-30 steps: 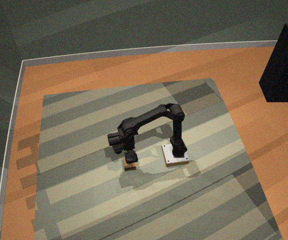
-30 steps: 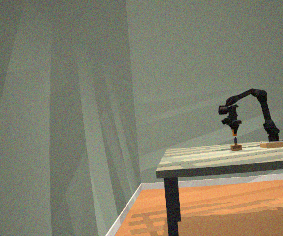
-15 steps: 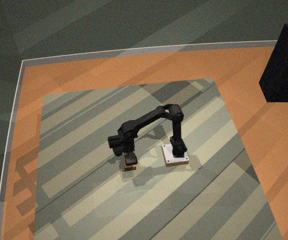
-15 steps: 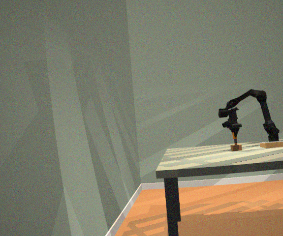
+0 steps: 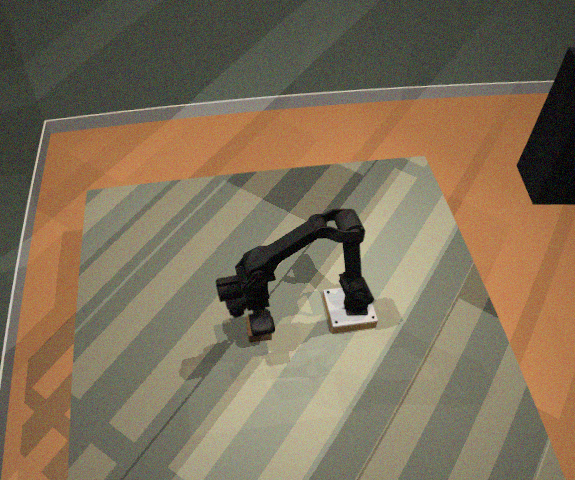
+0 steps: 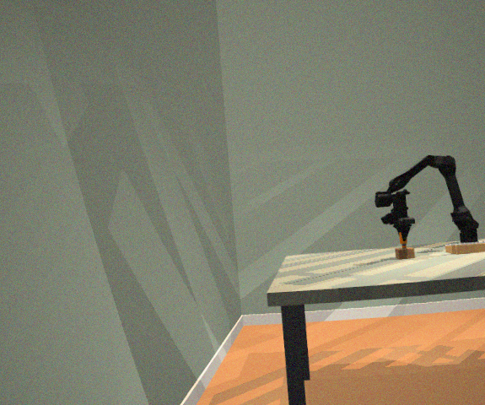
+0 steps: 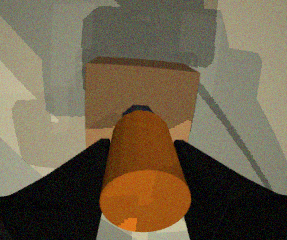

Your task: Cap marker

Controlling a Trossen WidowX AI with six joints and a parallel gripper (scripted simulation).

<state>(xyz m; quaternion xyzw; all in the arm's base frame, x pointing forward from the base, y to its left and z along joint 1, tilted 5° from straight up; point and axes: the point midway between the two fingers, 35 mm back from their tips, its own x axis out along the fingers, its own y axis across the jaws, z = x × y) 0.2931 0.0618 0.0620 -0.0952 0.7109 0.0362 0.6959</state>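
Right now my gripper tip is 10 mm below the orange cap.
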